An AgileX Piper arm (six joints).
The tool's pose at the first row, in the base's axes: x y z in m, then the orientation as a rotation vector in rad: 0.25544 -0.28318 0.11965 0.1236 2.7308 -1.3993
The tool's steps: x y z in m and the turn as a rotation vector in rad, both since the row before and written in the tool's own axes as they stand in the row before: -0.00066 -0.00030 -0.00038 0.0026 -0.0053 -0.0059; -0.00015 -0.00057 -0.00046 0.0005 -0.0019 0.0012; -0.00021 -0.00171 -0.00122 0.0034 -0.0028 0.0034; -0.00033 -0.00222 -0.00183 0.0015 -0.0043 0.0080; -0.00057 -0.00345 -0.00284 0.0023 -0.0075 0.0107; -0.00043 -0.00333 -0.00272 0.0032 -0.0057 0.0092; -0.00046 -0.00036 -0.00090 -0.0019 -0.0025 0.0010; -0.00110 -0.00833 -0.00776 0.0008 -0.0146 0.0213; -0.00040 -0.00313 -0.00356 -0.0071 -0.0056 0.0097; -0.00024 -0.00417 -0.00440 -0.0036 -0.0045 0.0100; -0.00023 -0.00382 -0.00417 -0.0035 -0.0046 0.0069; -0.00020 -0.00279 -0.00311 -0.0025 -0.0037 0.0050; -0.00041 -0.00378 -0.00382 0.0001 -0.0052 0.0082; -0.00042 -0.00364 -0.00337 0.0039 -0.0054 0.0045
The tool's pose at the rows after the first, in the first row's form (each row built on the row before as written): 0.25606 -0.28307 0.12018 0.1119 2.7274 -1.4027; 0.25614 -0.28303 0.12092 0.1122 2.7250 -1.4025; 0.25614 -0.28303 0.12303 0.1149 2.7190 -1.4054; 0.25618 -0.28283 0.12592 0.1226 2.7110 -1.4040; 0.25625 -0.28251 0.13041 0.1315 2.6987 -1.4019; 0.25615 -0.28220 0.13472 0.1398 2.6879 -1.4020; 0.25651 -0.28168 0.13559 0.1391 2.6867 -1.3984; 0.25608 -0.28011 0.14691 0.1565 2.6649 -1.3891; 0.25575 -0.27899 0.15152 0.1643 2.6607 -1.3751; 0.25498 -0.27780 0.15742 0.1737 2.6549 -1.3660; 0.25422 -0.27662 0.16290 0.1789 2.6503 -1.3580; 0.25365 -0.27572 0.16695 0.1824 2.6466 -1.3521; 0.25302 -0.27484 0.17223 0.1893 2.6386 -1.3484; 0.25242 -0.27424 0.17713 0.1917 2.6297 -1.3509
